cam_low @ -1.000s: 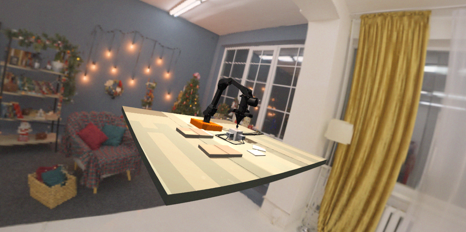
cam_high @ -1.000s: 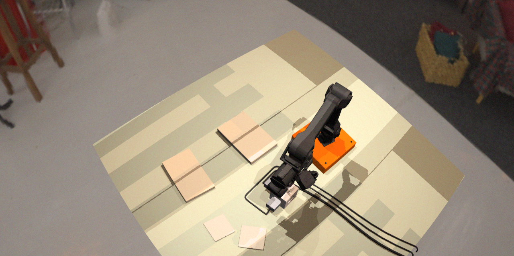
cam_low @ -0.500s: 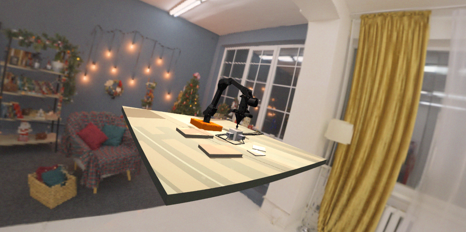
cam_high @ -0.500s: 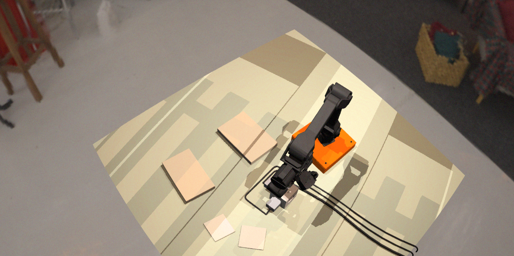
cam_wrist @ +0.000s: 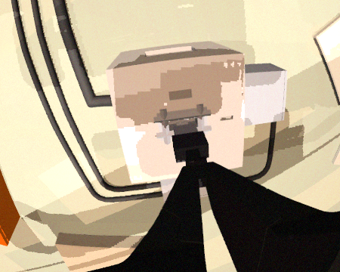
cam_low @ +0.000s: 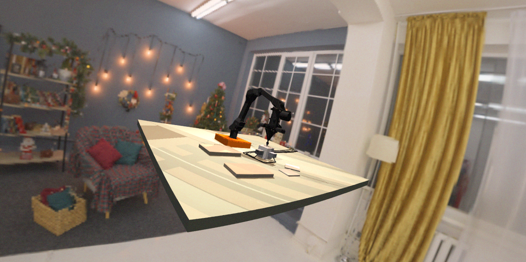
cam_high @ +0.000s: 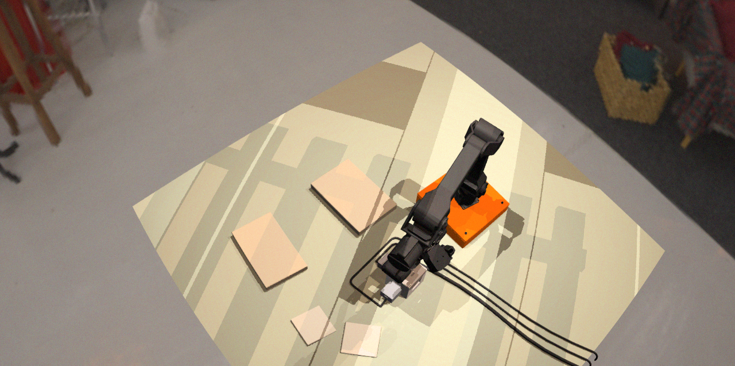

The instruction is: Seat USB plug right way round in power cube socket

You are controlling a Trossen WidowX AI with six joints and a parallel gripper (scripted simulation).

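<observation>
My gripper tip is now 2 cm above the dark USB plug.
</observation>
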